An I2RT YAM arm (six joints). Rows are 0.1 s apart.
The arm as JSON. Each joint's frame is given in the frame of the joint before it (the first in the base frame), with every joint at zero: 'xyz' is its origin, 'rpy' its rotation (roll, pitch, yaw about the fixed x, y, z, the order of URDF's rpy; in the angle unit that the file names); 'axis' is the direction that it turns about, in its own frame. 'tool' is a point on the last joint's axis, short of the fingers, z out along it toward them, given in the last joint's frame.
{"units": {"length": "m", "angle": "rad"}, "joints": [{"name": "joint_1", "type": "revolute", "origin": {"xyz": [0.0, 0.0, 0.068], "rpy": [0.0, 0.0, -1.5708]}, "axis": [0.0, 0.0, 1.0]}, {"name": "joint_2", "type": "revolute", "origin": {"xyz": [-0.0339, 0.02, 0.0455], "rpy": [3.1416, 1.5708, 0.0]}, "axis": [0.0, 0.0, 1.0]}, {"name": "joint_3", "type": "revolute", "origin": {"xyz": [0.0, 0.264, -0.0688], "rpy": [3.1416, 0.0, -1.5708]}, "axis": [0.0, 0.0, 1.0]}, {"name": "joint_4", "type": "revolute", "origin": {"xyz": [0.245, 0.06, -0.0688], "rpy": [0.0, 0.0, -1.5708]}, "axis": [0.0, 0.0, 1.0]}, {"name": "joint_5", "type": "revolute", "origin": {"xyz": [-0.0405, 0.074, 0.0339], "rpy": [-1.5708, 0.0, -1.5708]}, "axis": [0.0, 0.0, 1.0]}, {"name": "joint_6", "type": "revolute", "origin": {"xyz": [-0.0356, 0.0, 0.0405], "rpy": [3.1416, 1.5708, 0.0]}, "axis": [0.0, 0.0, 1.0]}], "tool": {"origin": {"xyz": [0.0, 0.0, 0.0], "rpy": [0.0, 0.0, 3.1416]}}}
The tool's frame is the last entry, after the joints.
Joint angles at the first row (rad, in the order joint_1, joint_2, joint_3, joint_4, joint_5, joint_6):
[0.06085 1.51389 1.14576 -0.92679 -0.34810 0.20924]
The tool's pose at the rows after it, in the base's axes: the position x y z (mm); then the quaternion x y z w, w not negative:
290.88 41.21 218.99 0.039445 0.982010 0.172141 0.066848
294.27 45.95 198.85 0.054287 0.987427 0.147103 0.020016
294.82 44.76 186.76 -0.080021 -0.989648 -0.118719 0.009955
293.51 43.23 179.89 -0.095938 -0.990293 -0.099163 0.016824
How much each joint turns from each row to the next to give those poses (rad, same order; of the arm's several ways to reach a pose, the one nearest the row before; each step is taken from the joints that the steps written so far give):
[0.04157 0.08203 0.00003 -0.00498 0.02632 0.00419]
[0.01908 0.07017 -0.00004 -0.02477 0.03853 0.03129]
[0.00114 0.04008 -0.00151 -0.02326 0.04616 0.04272]
[-0.00037 0.01027 -0.01564 0.00722 0.03586 0.02900]

